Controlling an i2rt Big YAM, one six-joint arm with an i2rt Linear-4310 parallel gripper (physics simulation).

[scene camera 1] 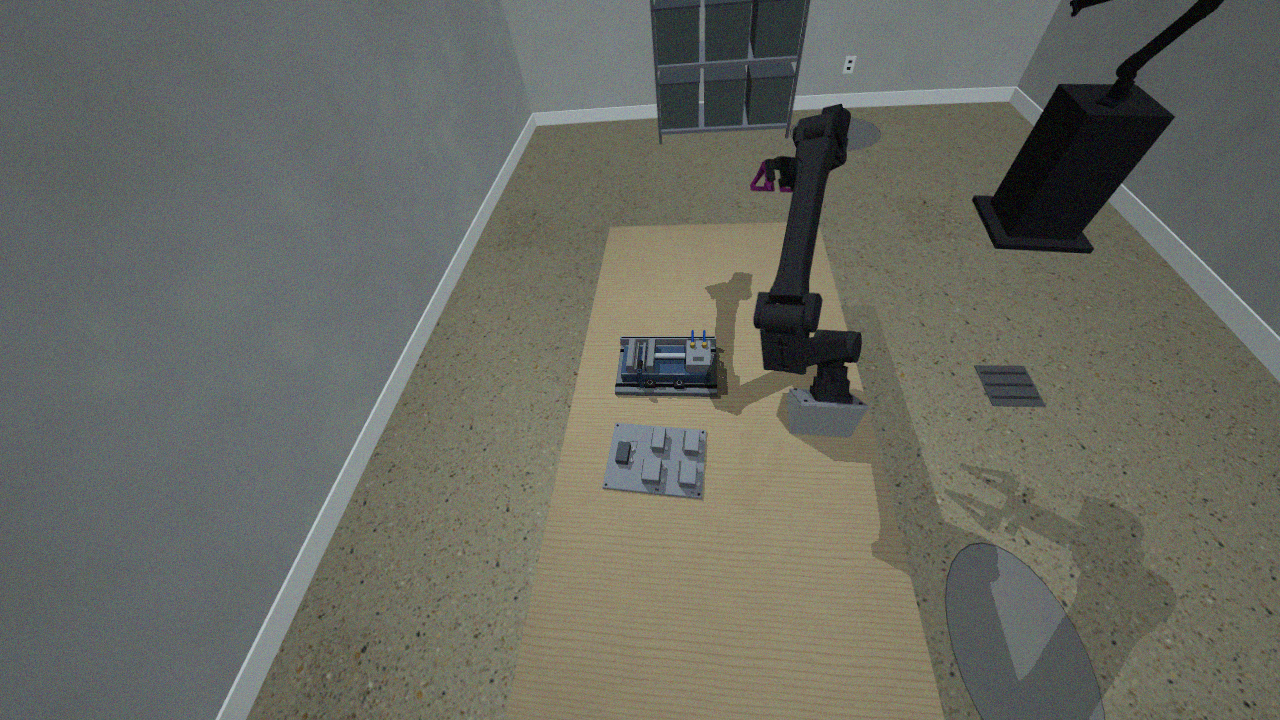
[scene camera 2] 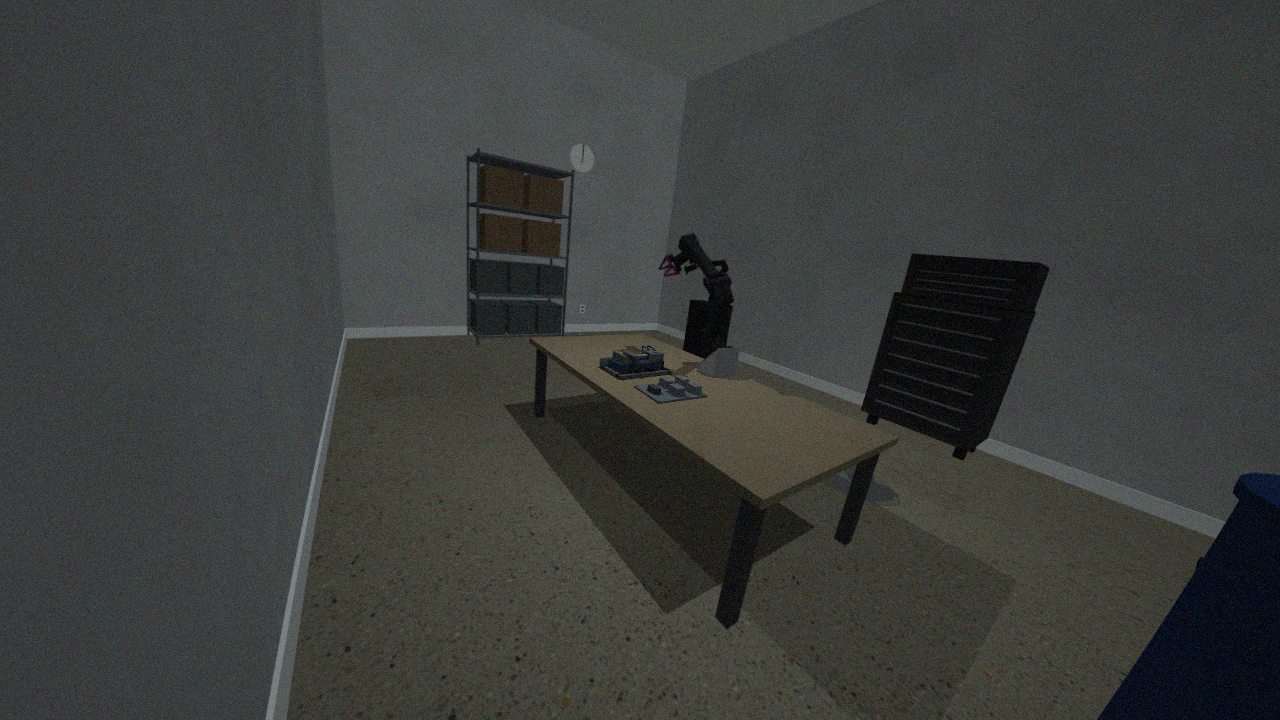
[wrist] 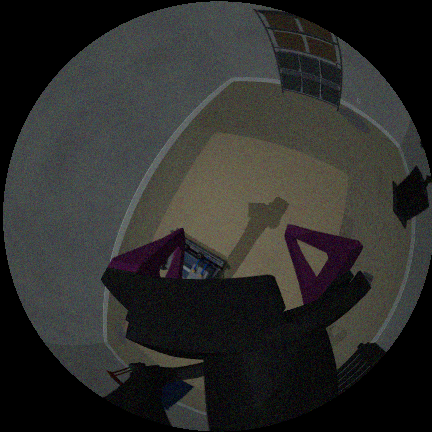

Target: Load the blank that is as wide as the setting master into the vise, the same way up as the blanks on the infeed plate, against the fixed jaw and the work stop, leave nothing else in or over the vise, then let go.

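The vise (scene camera 1: 666, 378) (scene camera 2: 633, 365) (wrist: 204, 257) stands on the table, blue with grey jaws at one end and a grey block with blue-topped pins at the other. Whether a piece sits between its jaws is too small to tell. The infeed plate (scene camera 1: 674, 456) (scene camera 2: 666, 396) lies beside it. It carries a dark block (scene camera 1: 622, 452) and several light grey blanks (scene camera 1: 651, 470) (scene camera 1: 687, 472) (scene camera 1: 657, 438) (scene camera 1: 691, 440); their widths are hard to compare. My gripper (scene camera 1: 769, 188) (scene camera 2: 667, 265) (wrist: 237, 232), with magenta fingers, is open and empty, high above the table and away from vise and plate.
The arm's grey base block (scene camera 1: 825, 416) (scene camera 2: 721, 362) stands on the table (scene camera 1: 733, 573) (scene camera 2: 778, 429), to the right of vise and plate in scene camera 1. A shelf rack (scene camera 2: 468, 232) stands by the back wall. A black pedestal (scene camera 1: 1056, 161) stands beyond the table.
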